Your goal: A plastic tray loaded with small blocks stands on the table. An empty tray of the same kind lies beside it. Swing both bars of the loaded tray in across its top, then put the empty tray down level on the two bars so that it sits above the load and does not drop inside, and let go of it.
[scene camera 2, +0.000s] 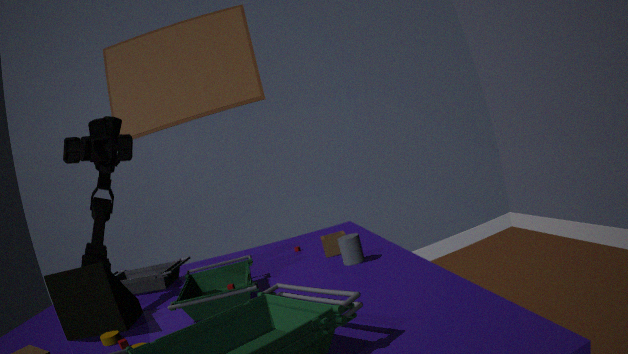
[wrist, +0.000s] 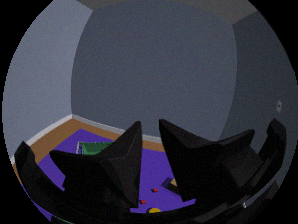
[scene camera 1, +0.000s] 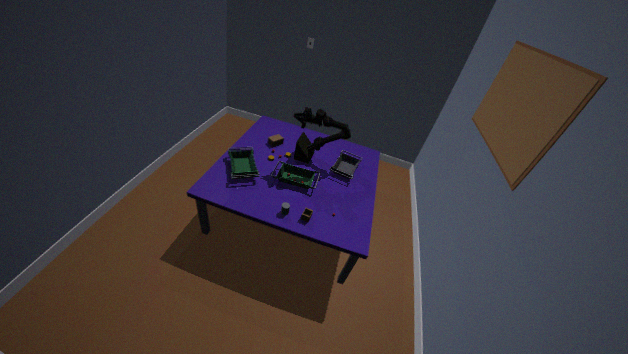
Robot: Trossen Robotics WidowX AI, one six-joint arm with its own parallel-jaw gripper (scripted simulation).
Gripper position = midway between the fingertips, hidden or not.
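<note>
My gripper (scene camera 2: pixel 89 142) is visible, likewise in the wrist view (wrist: pixel 150 124). A grey tray (scene camera 2: pixel 156 277) is visible too; in the wrist view the tray is out of frame.
</note>
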